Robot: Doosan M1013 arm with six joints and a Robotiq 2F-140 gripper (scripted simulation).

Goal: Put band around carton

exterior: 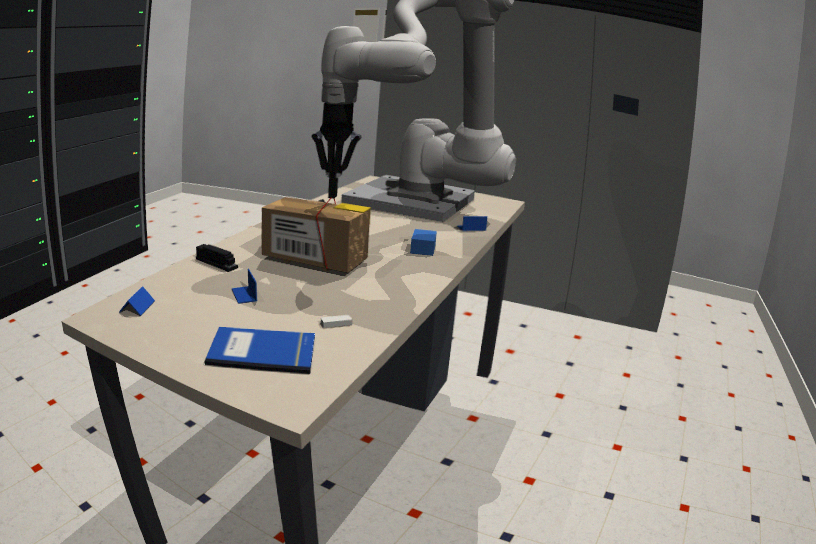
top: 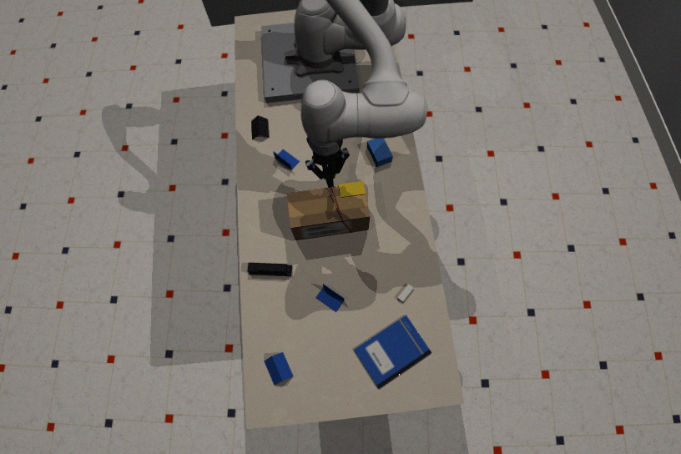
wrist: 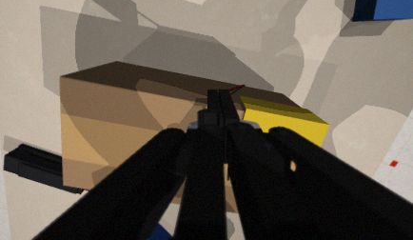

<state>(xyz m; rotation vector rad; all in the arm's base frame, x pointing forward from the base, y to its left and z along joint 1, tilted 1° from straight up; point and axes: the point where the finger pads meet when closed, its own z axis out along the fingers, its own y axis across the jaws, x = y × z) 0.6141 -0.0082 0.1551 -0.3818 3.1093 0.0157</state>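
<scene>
Right now my hand is 7 cm to the right of the yellow corner guard, 6 cm above it and 1 cm short of it. Round my hand: black bar (22 cm to the right, 22 cm ahead, 16 cm below); blue block (19 cm to the left, 17 cm below, 17 cm behind); brown carton (11 cm below, 7 cm ahead, 1 cm to the right).
</scene>
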